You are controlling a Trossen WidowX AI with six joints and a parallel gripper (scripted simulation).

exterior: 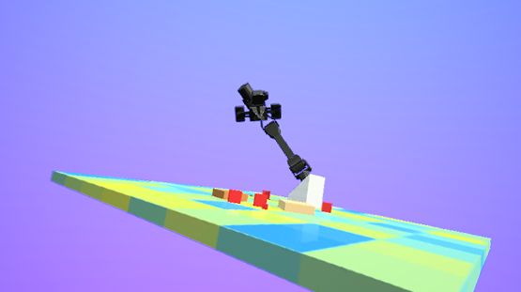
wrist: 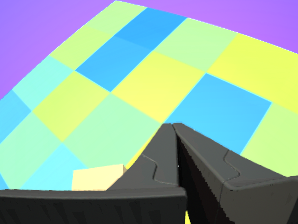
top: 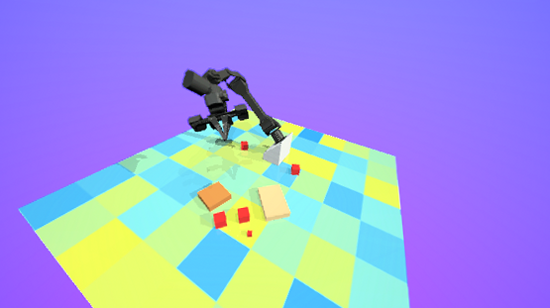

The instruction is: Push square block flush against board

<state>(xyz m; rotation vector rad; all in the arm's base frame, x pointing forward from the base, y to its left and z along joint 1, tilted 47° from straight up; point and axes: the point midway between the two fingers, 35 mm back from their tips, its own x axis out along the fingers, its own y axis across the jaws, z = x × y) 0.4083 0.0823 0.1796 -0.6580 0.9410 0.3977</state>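
Right now my gripper tip is 10 mm short of the square block, 80 mm to the left of it and 300 mm above it. The rest, counted from my gripper tip: tan board 80 mm behind, 160 mm to the left, 300 mm below.
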